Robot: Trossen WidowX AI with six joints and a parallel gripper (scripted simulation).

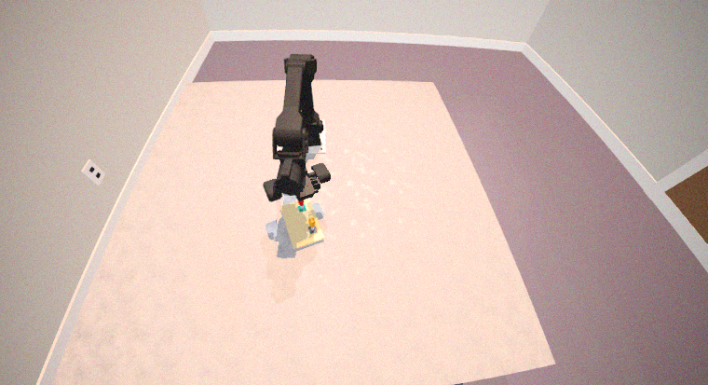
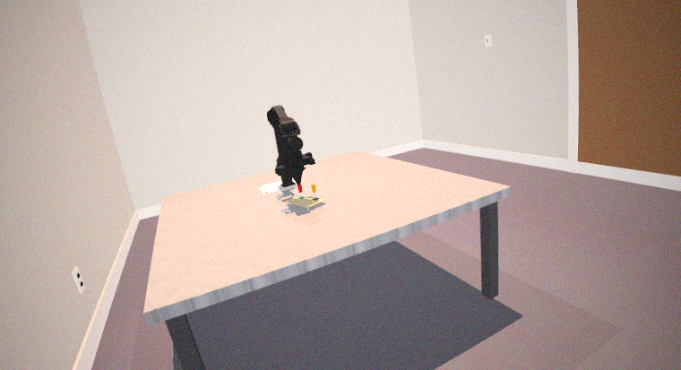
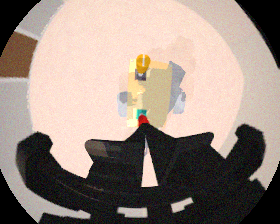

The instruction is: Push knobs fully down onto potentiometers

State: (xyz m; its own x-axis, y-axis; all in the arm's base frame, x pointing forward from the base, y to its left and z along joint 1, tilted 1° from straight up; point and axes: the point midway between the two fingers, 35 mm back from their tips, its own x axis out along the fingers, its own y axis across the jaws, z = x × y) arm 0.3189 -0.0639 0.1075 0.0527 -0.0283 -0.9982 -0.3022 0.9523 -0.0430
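My gripper tip is 80 mm short of the orange knob, 30 mm to the right of it and 10 mm above it. The rest, counted from my gripper tip: red knob 10 mm below.
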